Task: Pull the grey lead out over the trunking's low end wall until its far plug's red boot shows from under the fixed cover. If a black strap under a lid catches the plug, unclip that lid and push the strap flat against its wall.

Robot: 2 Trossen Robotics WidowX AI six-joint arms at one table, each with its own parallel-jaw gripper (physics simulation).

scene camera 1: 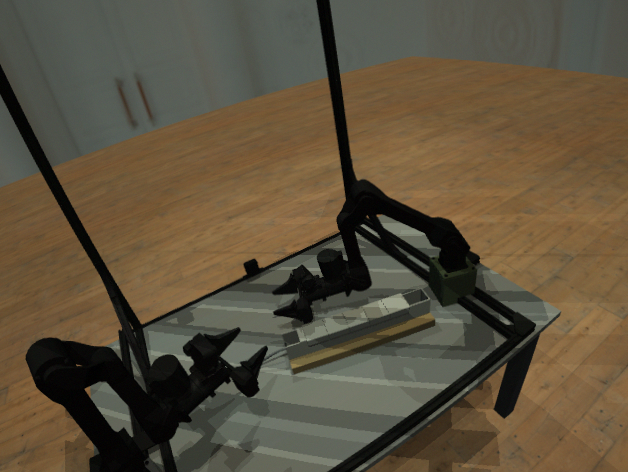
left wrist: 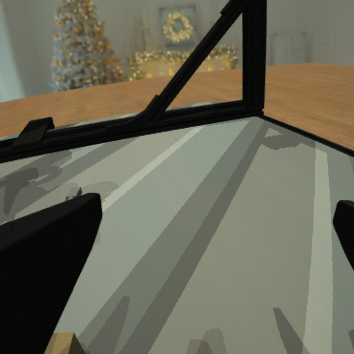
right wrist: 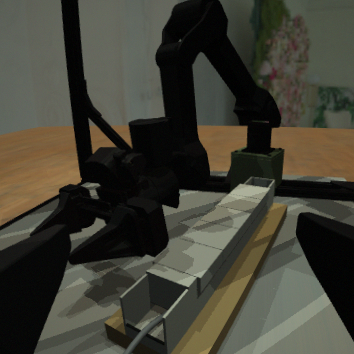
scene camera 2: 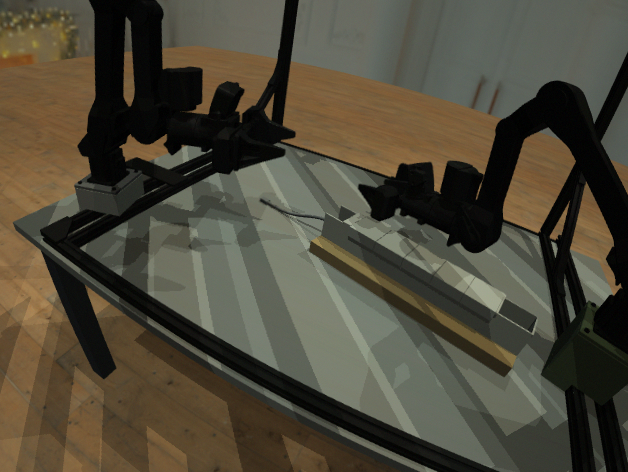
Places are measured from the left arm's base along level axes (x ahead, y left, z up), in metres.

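Pixels of known places: left gripper, fingertip midpoint: [scene camera 1: 273,303] [left wrist: 218,208] [scene camera 2: 372,183]; right gripper, fingertip midpoint: [scene camera 1: 252,337] [right wrist: 184,230] [scene camera 2: 290,143]; left arm's base, link origin: [scene camera 1: 452,263] [right wrist: 257,150] [scene camera 2: 613,332]; right arm's base, link origin: [scene camera 2: 108,177].
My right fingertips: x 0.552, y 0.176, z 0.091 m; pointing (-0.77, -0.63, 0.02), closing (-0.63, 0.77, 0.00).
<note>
For each thing: its top centre in the pictures, then the offset to it from my right fingertips. "spot": a spot on its surface instead.
- grey lead, surface spot: [right wrist: 145,332] [scene camera 1: 285,348] spot: dx -0.048, dy -0.082, dz -0.155 m
- pale trunking, top centre: [right wrist: 227,214] [scene camera 2: 427,260] [scene camera 1: 357,316] dx -0.248, dy -0.105, dz -0.122 m
- small grey piece, surface spot: [left wrist: 74,193] spot: dx +0.128, dy -0.071, dz -0.191 m
The grey lead [scene camera 1: 276,353] [scene camera 2: 294,211] [right wrist: 145,332] runs out of the trunking's near open end in the right wrist view. In scene camera 2 it lies on the table, ending in a darker tip. The pale trunking [scene camera 1: 314,343] [scene camera 2: 332,230] [right wrist: 182,310] carries several flat covers [right wrist: 187,257] in a row, all seated. No red boot or black strap shows. My left gripper [scene camera 1: 274,302] [left wrist: 218,208] is open and empty, above and beside the trunking. My right gripper [scene camera 1: 251,339] [scene camera 2: 288,142] [right wrist: 184,230] is open and empty, raised beyond the lead's loose end.
A wooden strip [scene camera 1: 355,348] [scene camera 2: 406,300] [left wrist: 62,344] [right wrist: 230,300] runs along the trunking's side. A green base block [scene camera 1: 451,284] [scene camera 2: 583,350] [right wrist: 256,167] stands near its far end. Black rails and uprights border the table. A small grey piece [left wrist: 74,193] shows behind my left gripper's finger.
</note>
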